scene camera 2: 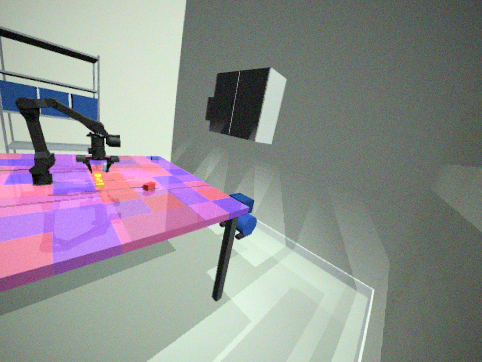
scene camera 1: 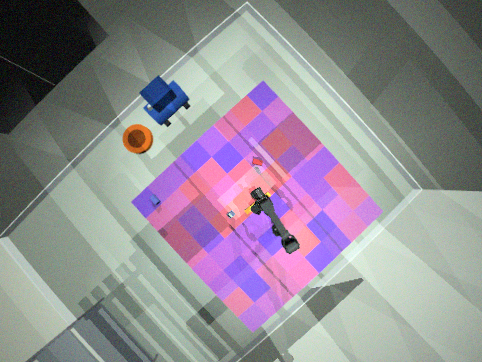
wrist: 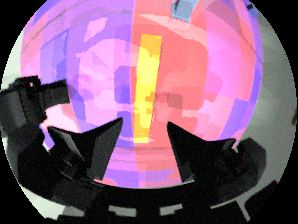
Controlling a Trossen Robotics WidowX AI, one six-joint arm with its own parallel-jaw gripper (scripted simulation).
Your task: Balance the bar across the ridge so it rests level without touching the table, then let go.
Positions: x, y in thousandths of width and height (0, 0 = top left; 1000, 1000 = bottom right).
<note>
My gripper (wrist: 488, 547) is open, holding nothing. I also see a yellow bar (wrist: 495, 301).
</note>
